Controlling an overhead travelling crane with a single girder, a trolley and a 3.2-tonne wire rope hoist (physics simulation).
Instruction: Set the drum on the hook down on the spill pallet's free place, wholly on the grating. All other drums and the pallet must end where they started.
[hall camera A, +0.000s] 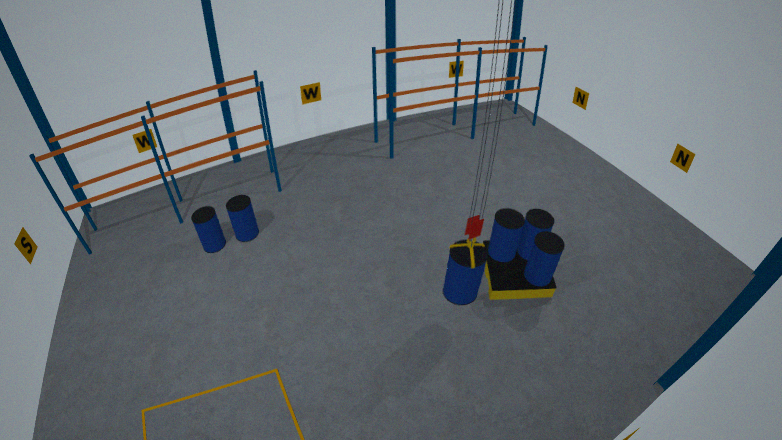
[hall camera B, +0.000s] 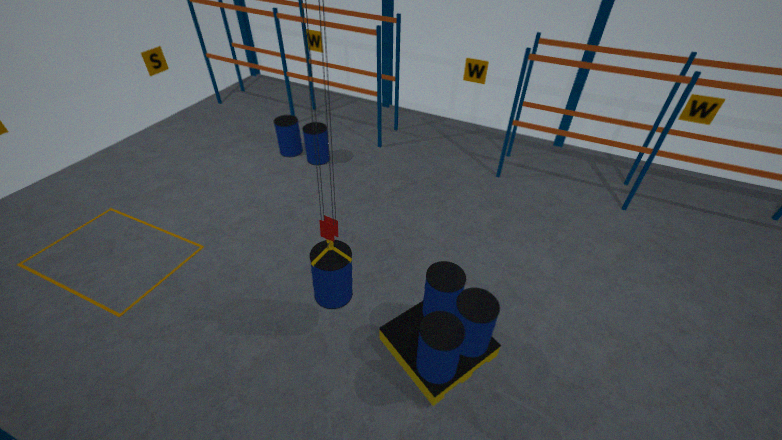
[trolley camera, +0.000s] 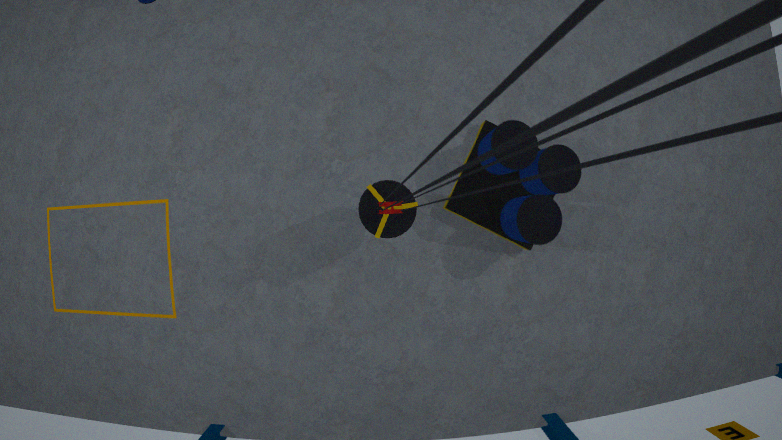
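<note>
A blue drum with a black lid (hall camera A: 462, 284) (hall camera B: 332, 285) (trolley camera: 401, 223) hangs upright under the red hook block, its shadow apart from it on the floor. My gripper, the yellow three-armed grab (hall camera A: 470, 246) (hall camera B: 330, 247) (trolley camera: 389, 207), is shut on this drum's top. The drum hangs beside the spill pallet (hall camera A: 522, 294) (hall camera B: 401, 334) (trolley camera: 473, 199), left of its nearest corner in the trolley view. Three blue drums stand on the pallet: one (hall camera A: 505, 238) (hall camera B: 444, 281) (trolley camera: 514, 145), another (hall camera A: 539, 221) (hall camera B: 477, 306) (trolley camera: 558, 168) and a third (hall camera A: 545, 259) (hall camera B: 440, 350) (trolley camera: 539, 218). The bare grating is at the corner facing the hanging drum.
Two more blue drums (hall camera A: 208, 229) (hall camera A: 242, 218) (hall camera B: 288, 136) (hall camera B: 316, 145) stand by a rack (hall camera A: 161, 164) (hall camera B: 378, 87). A second rack (hall camera A: 476, 93) (hall camera B: 661, 142) stands along the W wall. A yellow outlined square (hall camera A: 210, 390) (hall camera B: 158, 281) (trolley camera: 107, 204) is marked on the floor.
</note>
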